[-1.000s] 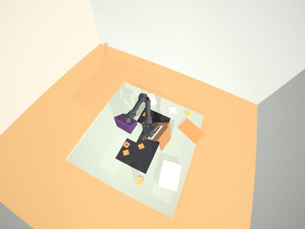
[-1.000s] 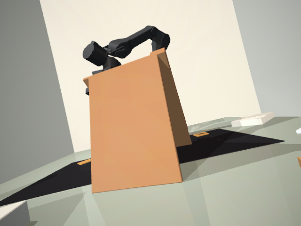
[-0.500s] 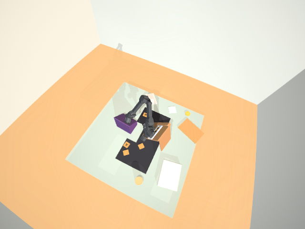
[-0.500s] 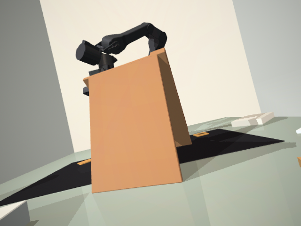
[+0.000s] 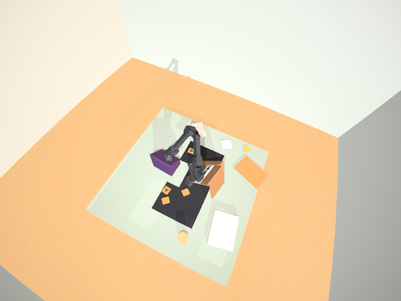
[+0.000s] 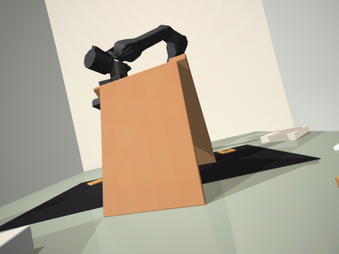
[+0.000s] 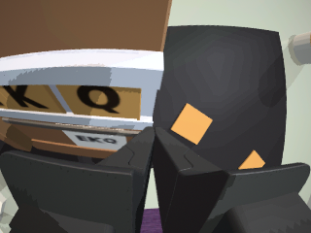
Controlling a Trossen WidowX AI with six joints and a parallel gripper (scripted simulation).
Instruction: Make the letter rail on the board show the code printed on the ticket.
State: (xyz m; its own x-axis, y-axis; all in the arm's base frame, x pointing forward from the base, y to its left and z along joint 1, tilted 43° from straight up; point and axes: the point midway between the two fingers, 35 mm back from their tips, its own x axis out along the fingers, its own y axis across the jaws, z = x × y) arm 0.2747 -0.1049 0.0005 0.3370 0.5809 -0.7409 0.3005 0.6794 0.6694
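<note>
Now: gripper tip 3 cm short of the orange tile marked q, 3 cm to the right of it and 1 cm above it. Also, from my gripper tip: white ticket 2 cm behind, 7 cm to the left, 10 cm below; black mat 9 cm behind, 7 cm to the left, 19 cm below; white block 36 cm ahead, 26 cm to the right, 17 cm below.
</note>
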